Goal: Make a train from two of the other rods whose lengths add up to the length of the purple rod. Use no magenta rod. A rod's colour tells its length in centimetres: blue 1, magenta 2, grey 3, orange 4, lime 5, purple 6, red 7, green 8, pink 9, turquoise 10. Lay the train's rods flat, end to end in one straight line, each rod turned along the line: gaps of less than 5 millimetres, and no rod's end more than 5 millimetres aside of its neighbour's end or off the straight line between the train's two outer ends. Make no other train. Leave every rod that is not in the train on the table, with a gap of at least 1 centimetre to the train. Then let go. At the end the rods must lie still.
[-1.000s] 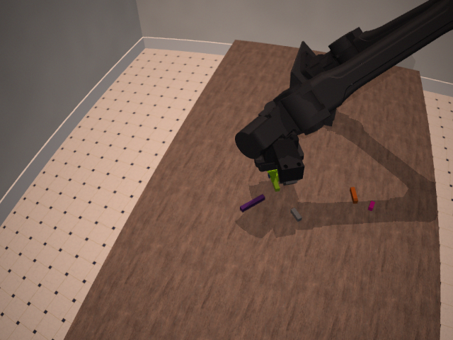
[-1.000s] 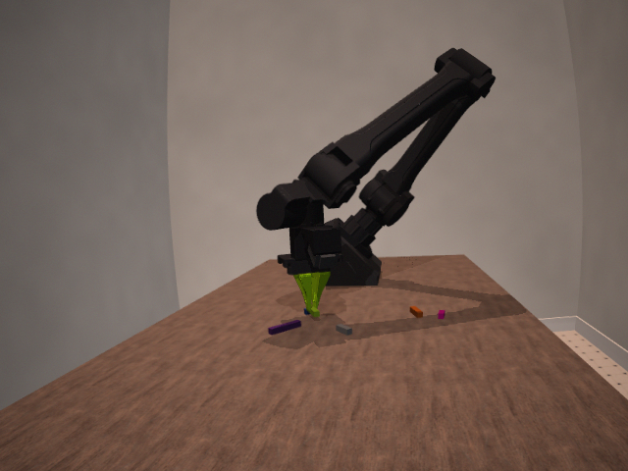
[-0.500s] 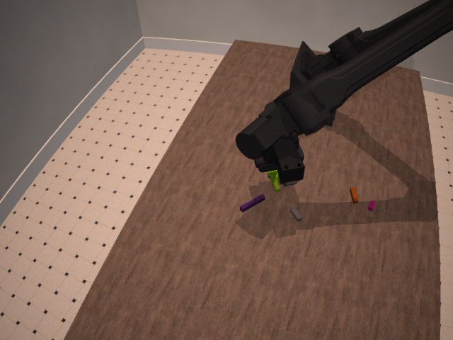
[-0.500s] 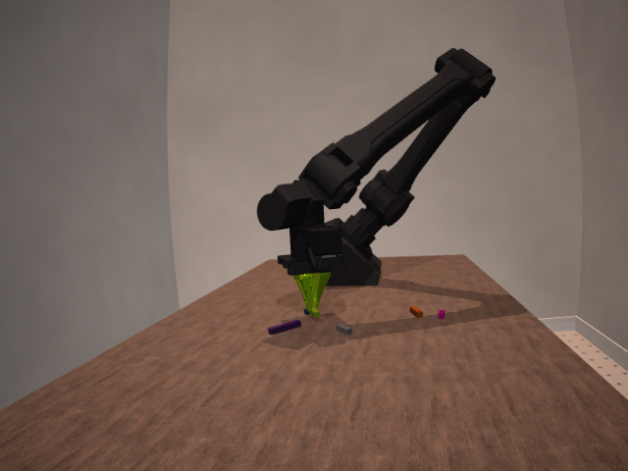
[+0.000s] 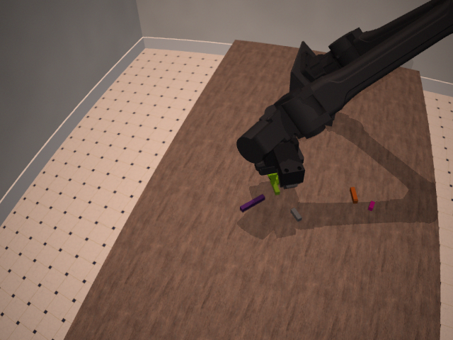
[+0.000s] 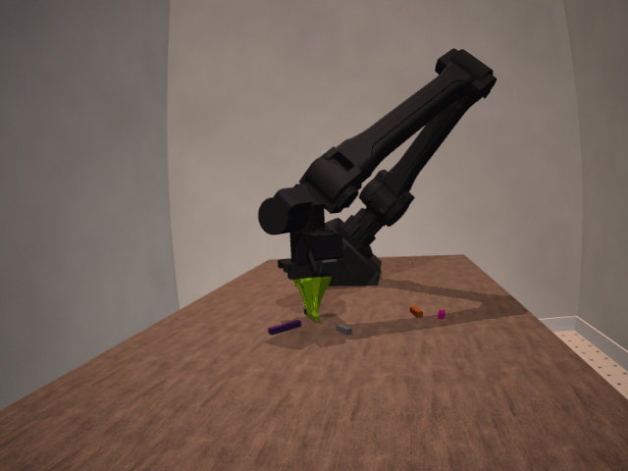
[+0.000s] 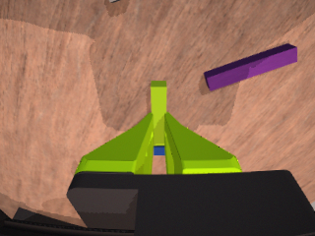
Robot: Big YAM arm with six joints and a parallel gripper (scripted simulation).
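Now: hand 10 mm above the lime rod. Also, from my hand: grey rod (80 mm ahead, 60 mm to the left, 10 mm below); blue rod (30 mm behind, 10 mm to the right, 10 mm below); purple rod (60 mm ahead, 40 mm to the right, 10 mm below).
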